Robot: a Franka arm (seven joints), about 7 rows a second.
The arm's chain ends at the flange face. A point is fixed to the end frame.
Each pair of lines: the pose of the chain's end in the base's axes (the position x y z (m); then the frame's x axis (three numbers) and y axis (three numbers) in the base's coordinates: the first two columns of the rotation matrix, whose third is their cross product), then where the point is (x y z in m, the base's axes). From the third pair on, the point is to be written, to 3 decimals.
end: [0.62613, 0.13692, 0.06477, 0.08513, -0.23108, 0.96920, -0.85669, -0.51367, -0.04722]
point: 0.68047 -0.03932 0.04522
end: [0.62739, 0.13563, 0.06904, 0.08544, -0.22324, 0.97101, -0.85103, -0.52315, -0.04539]
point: 0.68366 -0.04015 0.05086
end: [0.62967, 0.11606, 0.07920, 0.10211, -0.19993, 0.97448, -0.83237, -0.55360, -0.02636]
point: 0.692 -0.058 0.064
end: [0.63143, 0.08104, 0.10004, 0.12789, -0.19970, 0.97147, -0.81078, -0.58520, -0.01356]
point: 0.700 -0.090 0.083
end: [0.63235, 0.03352, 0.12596, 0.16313, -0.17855, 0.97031, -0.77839, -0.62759, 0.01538]
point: 0.710 -0.134 0.109
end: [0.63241, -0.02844, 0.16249, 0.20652, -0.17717, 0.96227, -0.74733, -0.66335, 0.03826]
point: 0.717 -0.192 0.142
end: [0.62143, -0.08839, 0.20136, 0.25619, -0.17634, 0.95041, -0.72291, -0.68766, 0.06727]
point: 0.710 -0.249 0.175
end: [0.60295, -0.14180, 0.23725, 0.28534, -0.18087, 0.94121, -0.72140, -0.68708, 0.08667]
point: 0.690 -0.303 0.208
